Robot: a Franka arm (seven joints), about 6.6 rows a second.
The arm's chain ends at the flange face. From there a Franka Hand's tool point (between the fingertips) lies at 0.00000 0.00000 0.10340 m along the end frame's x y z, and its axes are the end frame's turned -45 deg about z.
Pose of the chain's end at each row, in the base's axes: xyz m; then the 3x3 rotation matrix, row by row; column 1 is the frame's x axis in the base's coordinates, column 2 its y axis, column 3 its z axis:
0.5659 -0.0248 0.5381; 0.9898 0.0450 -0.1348; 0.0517 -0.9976 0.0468; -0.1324 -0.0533 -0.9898
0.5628 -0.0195 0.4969; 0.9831 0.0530 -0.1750; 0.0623 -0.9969 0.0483; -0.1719 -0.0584 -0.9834
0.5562 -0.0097 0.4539; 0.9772 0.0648 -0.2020; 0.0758 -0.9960 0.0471; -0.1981 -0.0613 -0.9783
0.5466 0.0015 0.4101; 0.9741 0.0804 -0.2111; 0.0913 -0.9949 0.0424; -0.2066 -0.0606 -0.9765
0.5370 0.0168 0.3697; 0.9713 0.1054 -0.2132; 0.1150 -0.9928 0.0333; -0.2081 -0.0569 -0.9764
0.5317 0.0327 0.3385; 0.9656 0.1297 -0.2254; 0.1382 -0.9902 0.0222; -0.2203 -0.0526 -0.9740
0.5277 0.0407 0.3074; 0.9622 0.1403 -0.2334; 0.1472 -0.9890 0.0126; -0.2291 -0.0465 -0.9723
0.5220 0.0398 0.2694; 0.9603 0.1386 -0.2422; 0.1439 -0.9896 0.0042; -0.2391 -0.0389 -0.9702
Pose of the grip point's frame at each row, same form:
0.5520 -0.0200 0.4358; 0.6681 0.7317 -0.1348; 0.7420 -0.6689 0.0468; -0.0559 -0.1313 -0.9898
0.5447 -0.0145 0.3952; 0.6577 0.7326 -0.1750; 0.7490 -0.6609 0.0483; -0.0803 -0.1628 -0.9834
0.5353 -0.0048 0.3527; 0.6452 0.7368 -0.2020; 0.7579 -0.6507 0.0471; -0.0967 -0.1834 -0.9783
0.5248 0.0059 0.3091; 0.6319 0.7456 -0.2111; 0.7681 -0.6389 0.0424; -0.1032 -0.1889 -0.9765
0.5150 0.0202 0.2687; 0.6123 0.7613 -0.2132; 0.7833 -0.6207 0.0333; -0.1069 -0.1874 -0.9764
0.5084 0.0350 0.2378; 0.5911 0.7745 -0.2254; 0.7979 -0.6025 0.0222; -0.1186 -0.1930 -0.9740
0.5036 0.0420 0.2069; 0.5812 0.7796 -0.2334; 0.8034 -0.5952 0.0126; -0.1291 -0.1949 -0.9723
0.4970 0.0402 0.1691; 0.5810 0.7770 -0.2422; 0.8015 -0.5980 0.0042; -0.1416 -0.1966 -0.9702

